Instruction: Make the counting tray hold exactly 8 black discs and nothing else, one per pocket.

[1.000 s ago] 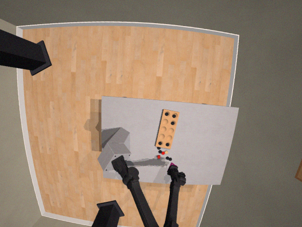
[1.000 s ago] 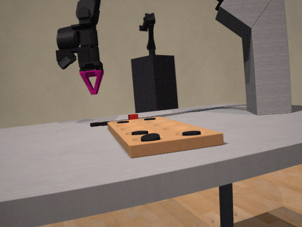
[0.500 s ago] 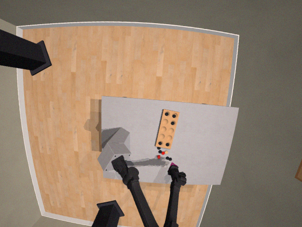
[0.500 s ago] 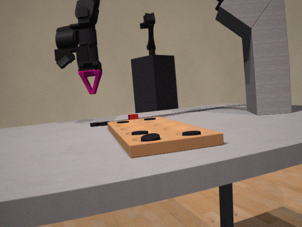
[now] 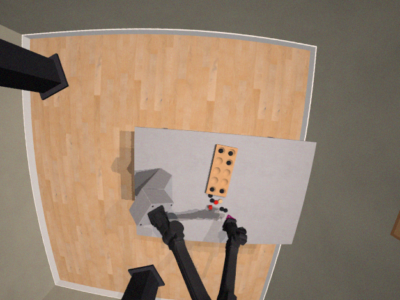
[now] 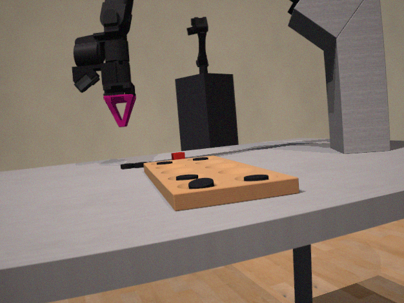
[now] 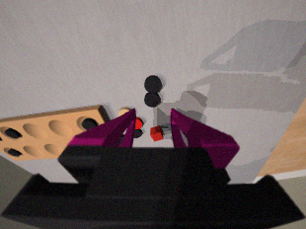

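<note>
Right now my hand is 7 cm short of the wooden counting tray, 32 cm to the right of it and 10 cm above it. The rest, counted from my hand: tan disc 2 cm behind, 9 cm to the left, 10 cm below; red disc 5 cm behind, 9 cm to the left, 10 cm below; red cube 10 cm behind, 7 cm to the left, 10 cm below.
</note>
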